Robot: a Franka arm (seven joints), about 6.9 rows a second.
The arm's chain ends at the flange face. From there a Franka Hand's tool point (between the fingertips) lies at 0.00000 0.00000 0.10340 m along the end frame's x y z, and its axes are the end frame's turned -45 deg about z.
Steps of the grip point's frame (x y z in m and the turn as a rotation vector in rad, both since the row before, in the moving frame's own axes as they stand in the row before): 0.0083 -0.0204 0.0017 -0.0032 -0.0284 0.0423; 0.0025 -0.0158 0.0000 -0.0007 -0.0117 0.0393; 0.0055 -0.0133 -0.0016 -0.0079 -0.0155 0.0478; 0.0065 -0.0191 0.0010 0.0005 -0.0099 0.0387; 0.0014 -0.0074 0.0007 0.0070 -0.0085 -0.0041; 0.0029 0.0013 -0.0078 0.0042 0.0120 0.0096
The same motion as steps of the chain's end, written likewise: -0.0067 -0.0226 0.0017 -0.0223 -0.0178 0.0423; -0.0086 -0.0138 0.0000 -0.0088 -0.0078 0.0393; -0.0049 -0.0150 -0.0016 -0.0165 -0.0054 0.0478; -0.0081 -0.0188 0.0010 -0.0066 -0.0074 0.0387; -0.0031 -0.0063 0.0007 -0.0011 -0.0110 -0.0041; 0.0024 0.0001 -0.0078 0.0115 0.0055 0.0096
